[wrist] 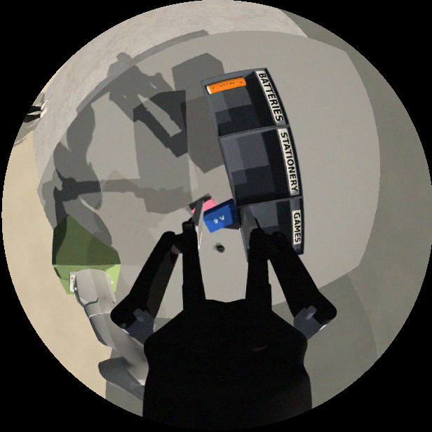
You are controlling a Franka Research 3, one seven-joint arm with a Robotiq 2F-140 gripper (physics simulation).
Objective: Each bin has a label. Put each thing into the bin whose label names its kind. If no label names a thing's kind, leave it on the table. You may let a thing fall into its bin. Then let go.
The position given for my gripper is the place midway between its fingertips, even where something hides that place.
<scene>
I see my gripper point(222, 209), a blue 9 V battery point(222, 214) and a dark grey three-part bin tray point(258, 149).
</scene>
